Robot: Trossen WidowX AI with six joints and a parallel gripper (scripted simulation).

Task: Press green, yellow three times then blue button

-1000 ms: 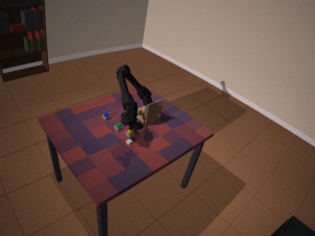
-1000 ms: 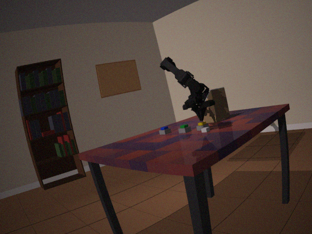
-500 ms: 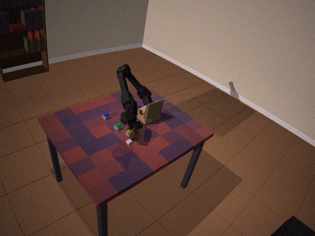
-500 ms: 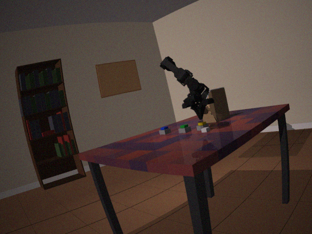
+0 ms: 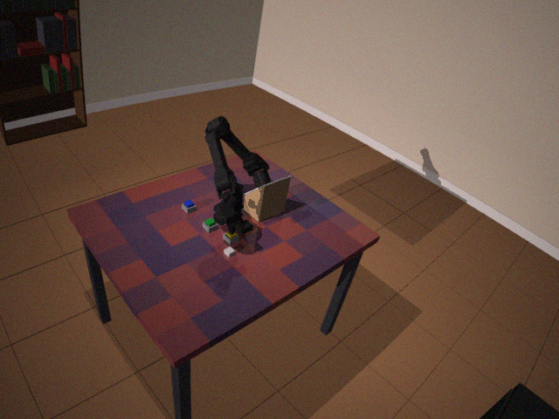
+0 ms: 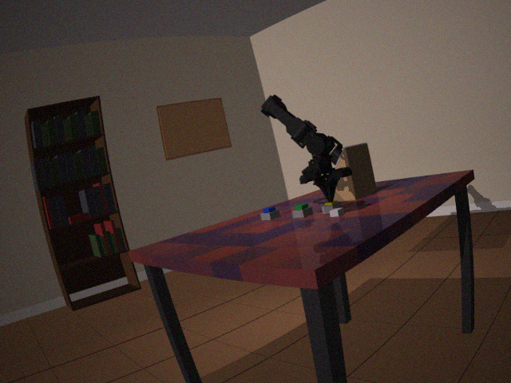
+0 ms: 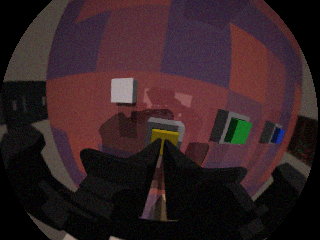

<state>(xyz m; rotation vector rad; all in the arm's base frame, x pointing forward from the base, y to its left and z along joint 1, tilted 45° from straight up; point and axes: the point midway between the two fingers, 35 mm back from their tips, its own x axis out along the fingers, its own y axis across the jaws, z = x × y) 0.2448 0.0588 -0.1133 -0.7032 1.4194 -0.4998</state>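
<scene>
Now: the yellow button 1 cm below my gripper tip. Round my gripper tip: blue button (6 cm ahead, 26 cm to the right); green button (4 cm ahead, 10 cm to the right); small white block (5 cm ahead, 7 cm to the left, 2 cm below).
</scene>
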